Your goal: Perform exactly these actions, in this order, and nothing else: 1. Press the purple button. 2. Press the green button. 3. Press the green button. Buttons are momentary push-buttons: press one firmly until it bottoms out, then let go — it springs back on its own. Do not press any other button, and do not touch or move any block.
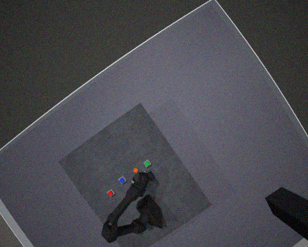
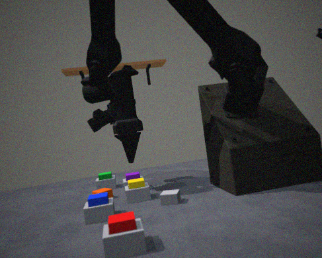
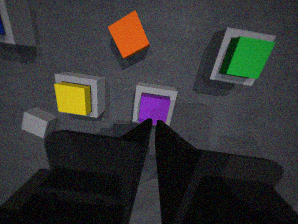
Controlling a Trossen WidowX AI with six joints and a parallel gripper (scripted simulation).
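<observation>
My gripper tip is 30 mm above the purple button. Round my gripper tip: yellow button 90 mm to the left, 30 mm below, 10 mm behind; then orange block 70 mm ahead, 50 mm below, 40 mm to the left; then green button 70 mm to the right, 70 mm ahead, 30 mm below.
</observation>
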